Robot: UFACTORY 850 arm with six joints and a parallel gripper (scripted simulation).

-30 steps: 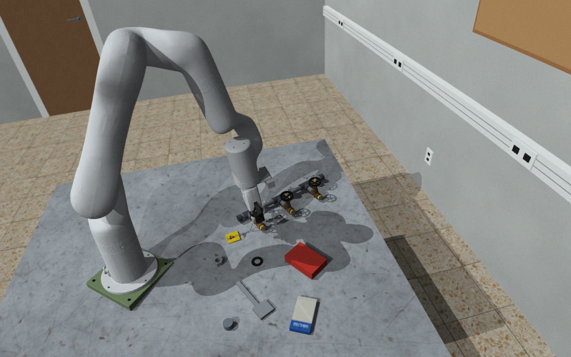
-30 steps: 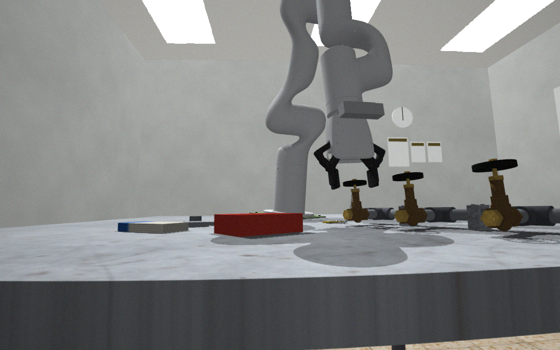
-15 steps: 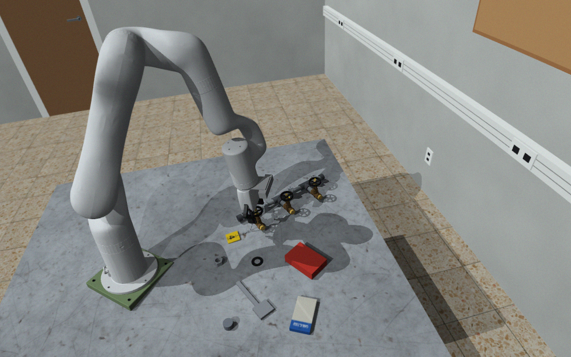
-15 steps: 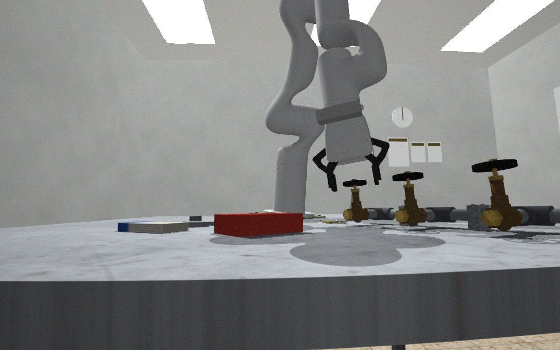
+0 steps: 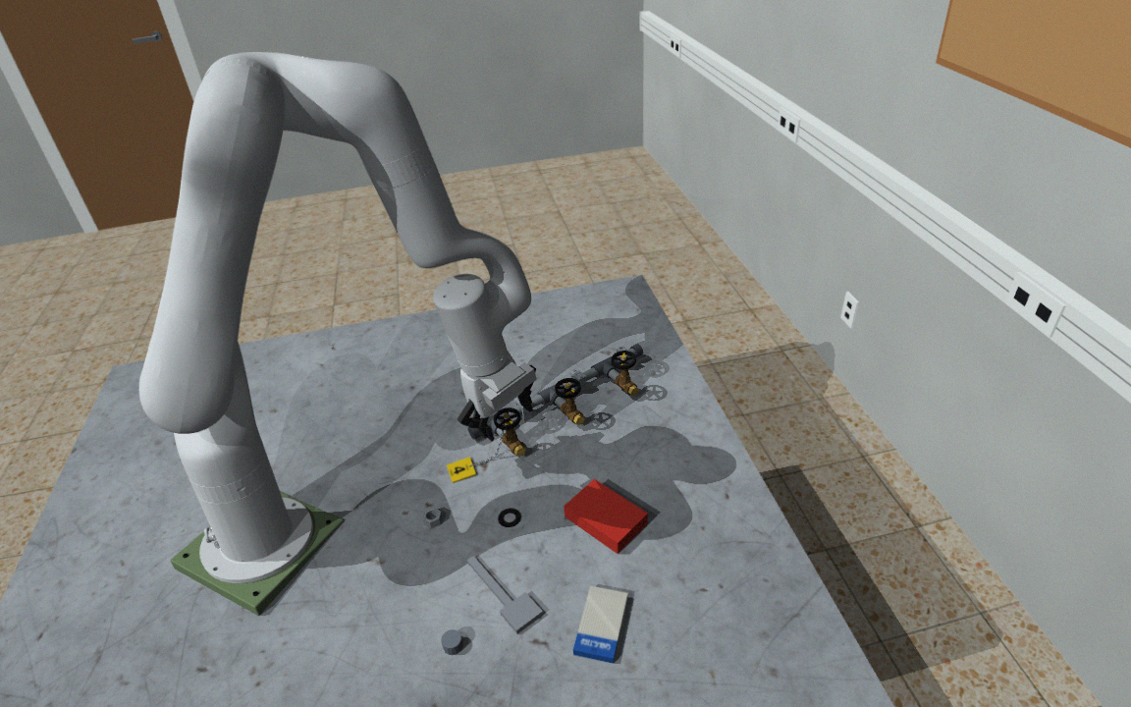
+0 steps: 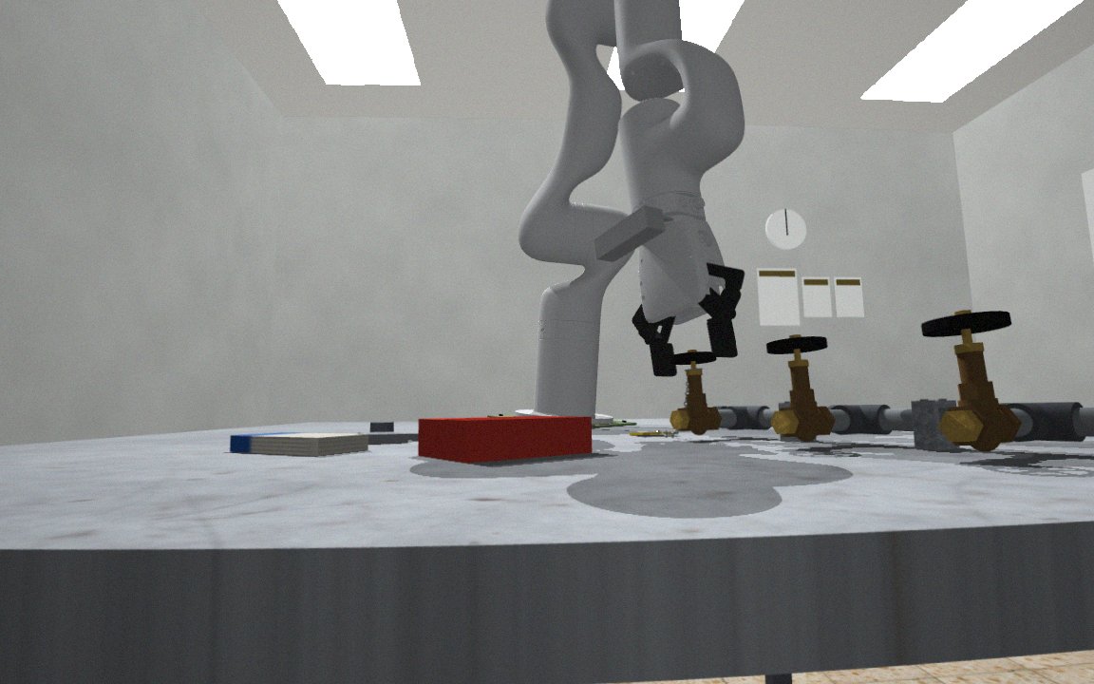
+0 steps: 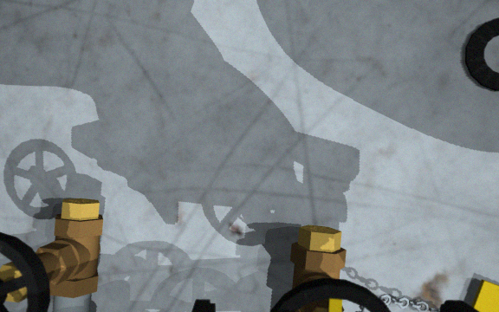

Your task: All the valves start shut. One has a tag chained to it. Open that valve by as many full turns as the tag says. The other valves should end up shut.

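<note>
Now: the yellow tag 9 cm behind my hand, 2 cm to the right of it and 9 cm below it. Also, from my hand: black washer: 3 cm behind, 16 cm to the right, 9 cm below; then red block: 13 cm ahead, 21 cm to the right, 7 cm below; then grey nut: 17 cm behind, 12 cm to the right, 8 cm below.
</note>
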